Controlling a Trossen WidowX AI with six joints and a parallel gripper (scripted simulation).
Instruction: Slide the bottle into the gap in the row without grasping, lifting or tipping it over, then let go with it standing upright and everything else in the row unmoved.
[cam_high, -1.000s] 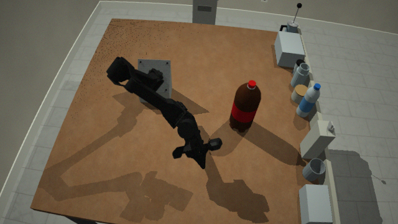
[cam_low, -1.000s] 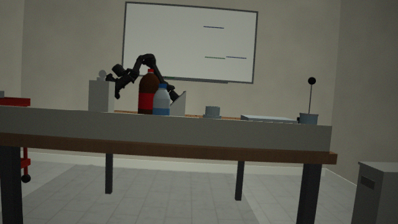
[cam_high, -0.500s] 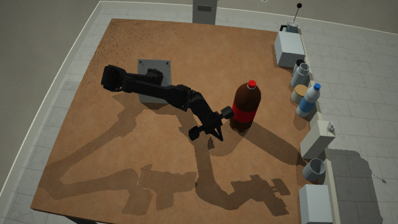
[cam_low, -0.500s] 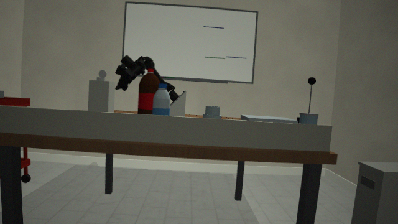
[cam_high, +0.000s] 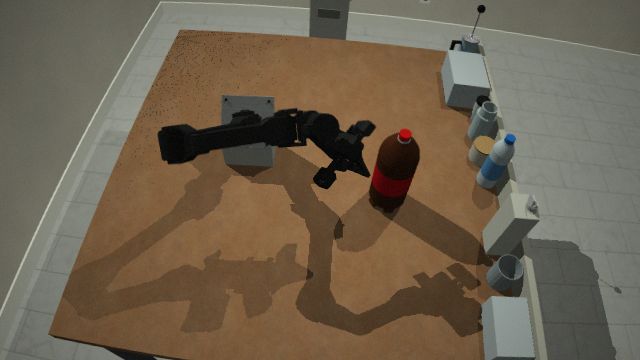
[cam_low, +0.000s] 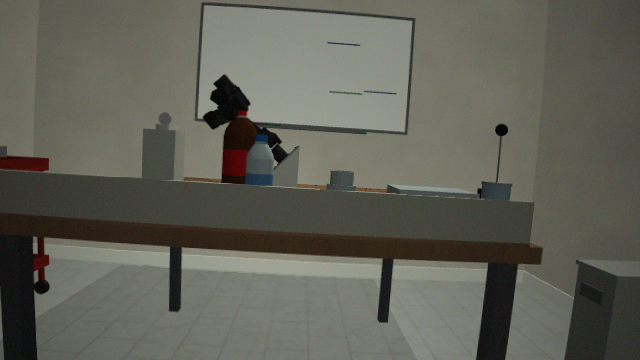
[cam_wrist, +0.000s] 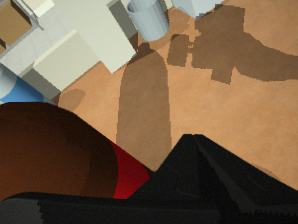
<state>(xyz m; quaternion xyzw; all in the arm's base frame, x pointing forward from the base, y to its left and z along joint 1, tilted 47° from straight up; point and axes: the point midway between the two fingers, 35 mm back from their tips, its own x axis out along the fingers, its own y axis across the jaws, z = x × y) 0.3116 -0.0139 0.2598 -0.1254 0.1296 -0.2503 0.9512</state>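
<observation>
Right now my hand is 110 mm short of the cola bottle, 110 mm to the right of it and 120 mm above it. Also, from my hand: grey cup 450 mm ahead, 110 mm to the right, 250 mm below; blue-capped water bottle 430 mm ahead, 230 mm to the left, 170 mm below; cork-lidded jar 420 mm ahead, 320 mm to the left, 240 mm below.
</observation>
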